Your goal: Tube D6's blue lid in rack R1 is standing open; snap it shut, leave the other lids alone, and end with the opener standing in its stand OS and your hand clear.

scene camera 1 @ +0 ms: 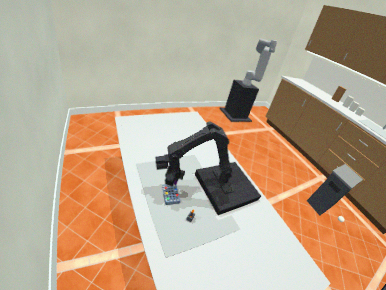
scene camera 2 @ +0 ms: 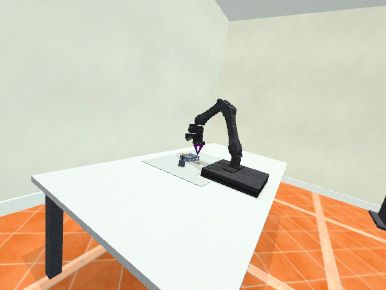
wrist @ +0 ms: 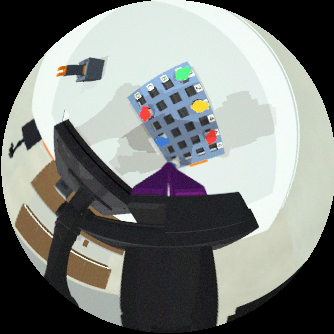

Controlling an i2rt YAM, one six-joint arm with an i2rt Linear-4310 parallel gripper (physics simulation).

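Places are measured from the arm's base along level axes (x ahead, y left, z up), in centimetres.
Where they show: gripper, between the fingertips: (scene camera 1: 175, 184) (scene camera 2: 197, 153) (wrist: 168, 165); arm's base, origin of its link: (scene camera 1: 222, 180) (scene camera 2: 233, 168) (wrist: 88, 191).
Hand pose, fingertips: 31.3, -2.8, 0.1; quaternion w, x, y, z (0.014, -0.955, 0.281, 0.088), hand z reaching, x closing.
Things, the pixels of their top centre, and the offset from my fingertips, as dx, dy, dz. Level surfaces: height alone.
- Rack R1, centre of its top: (wrist: 178, 130) (scene camera 1: 171, 189) (scene camera 2: 191, 152) +3.7, +3.6, +0.6
- blue lid, centre of its top: (wrist: 160, 141) +0.8, +3.3, -0.8
- grey mat, height of its surface: dz -4.9
Rack R1 (scene camera 1: 171, 195) (scene camera 2: 190, 158) (wrist: 168, 101) is a blue block with square holes and several coloured lids, standing on the grey mat. At its D6 corner a pale tube top (wrist: 175, 160) with a trace of blue shows right at my fingertips, which partly hide it; whether its lid is open or closed I cannot tell. My gripper (scene camera 1: 175, 183) (scene camera 2: 198, 153) (wrist: 168, 165) is shut and empty, its purple fingertips pointing down over or at that corner. The dark, orange-tipped opener (scene camera 1: 193, 212) (wrist: 74, 70) stands in its dark stand OS (scene camera 1: 190, 218) (scene camera 2: 181, 163) (wrist: 94, 69), apart from the rack.
Another blue lid (wrist: 161, 141) is near the fingertips in the D column. Red (wrist: 145, 114), yellow (wrist: 200, 106) and green (wrist: 183, 73) lids sit elsewhere on the rack. The arm's black base (scene camera 1: 227, 187) (scene camera 2: 235, 177) stands beside the grey mat (scene camera 1: 170, 242).
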